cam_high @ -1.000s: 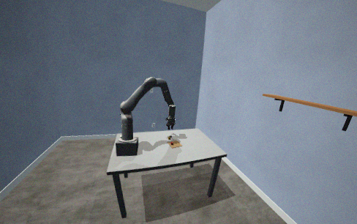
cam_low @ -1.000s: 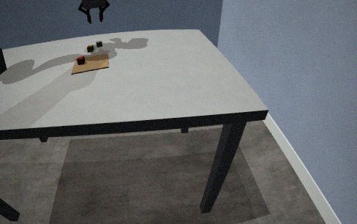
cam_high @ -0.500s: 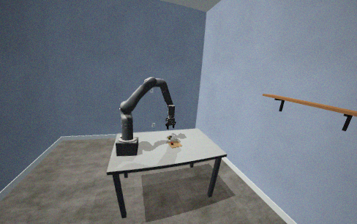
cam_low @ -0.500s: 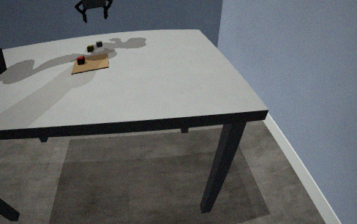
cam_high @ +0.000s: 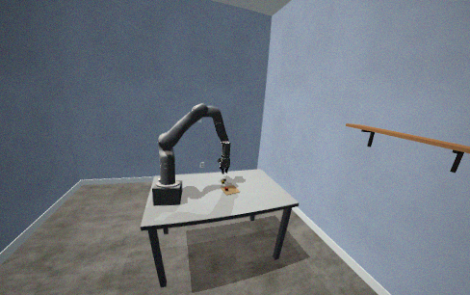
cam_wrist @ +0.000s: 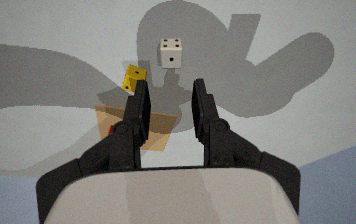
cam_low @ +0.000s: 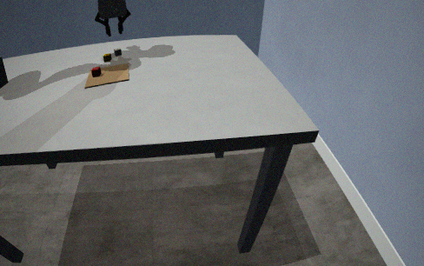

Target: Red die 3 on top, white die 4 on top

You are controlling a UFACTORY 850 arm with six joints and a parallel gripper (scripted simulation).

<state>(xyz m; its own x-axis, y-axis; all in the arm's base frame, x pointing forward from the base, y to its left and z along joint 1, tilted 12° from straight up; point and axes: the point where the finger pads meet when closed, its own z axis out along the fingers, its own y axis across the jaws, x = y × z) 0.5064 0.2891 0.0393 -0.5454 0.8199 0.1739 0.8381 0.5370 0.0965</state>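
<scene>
Right now the white die is 9 cm below my hand. The rest, counted from my hand: tan mat: 20 cm to the right, 10 cm below, 4 cm ahead; then red die: 20 cm to the right, 9 cm below; then yellow die: 9 cm below, 6 cm to the right, 2 cm behind.
</scene>
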